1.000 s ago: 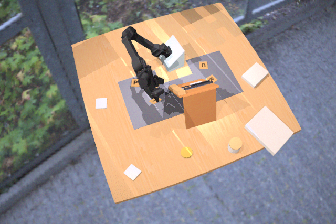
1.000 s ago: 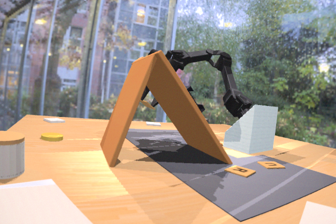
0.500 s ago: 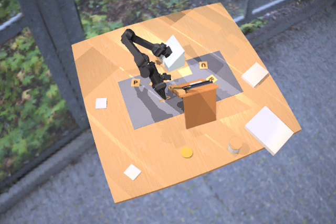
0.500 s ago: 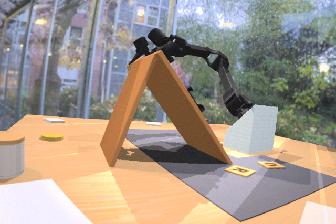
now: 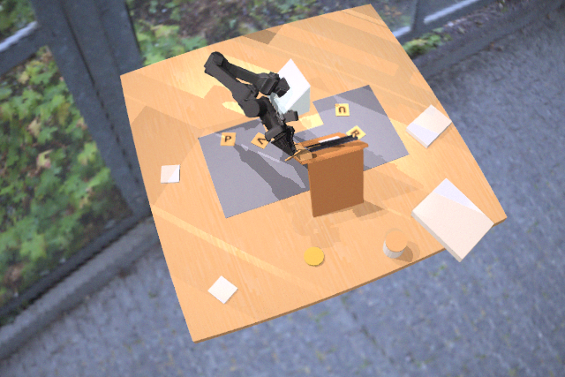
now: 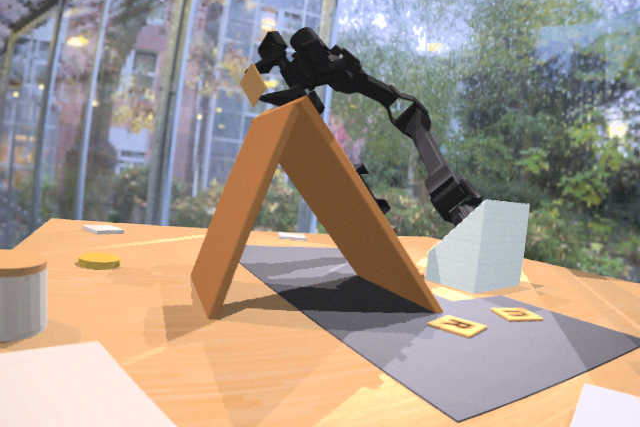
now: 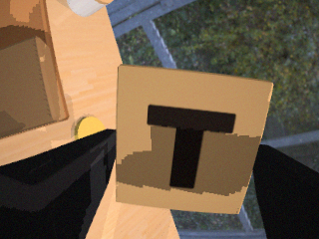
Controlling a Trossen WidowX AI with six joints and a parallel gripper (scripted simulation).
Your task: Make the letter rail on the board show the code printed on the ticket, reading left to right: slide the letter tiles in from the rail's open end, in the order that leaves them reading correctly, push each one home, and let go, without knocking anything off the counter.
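Now: the white ticket 24 cm below my gripper tip, 21 cm to the left of it and 14 cm behind it. The rest, counted from my gripper tip: t tile: right at my gripper tip; then grey mat: 33 cm below, 25 cm behind, 13 cm to the left.
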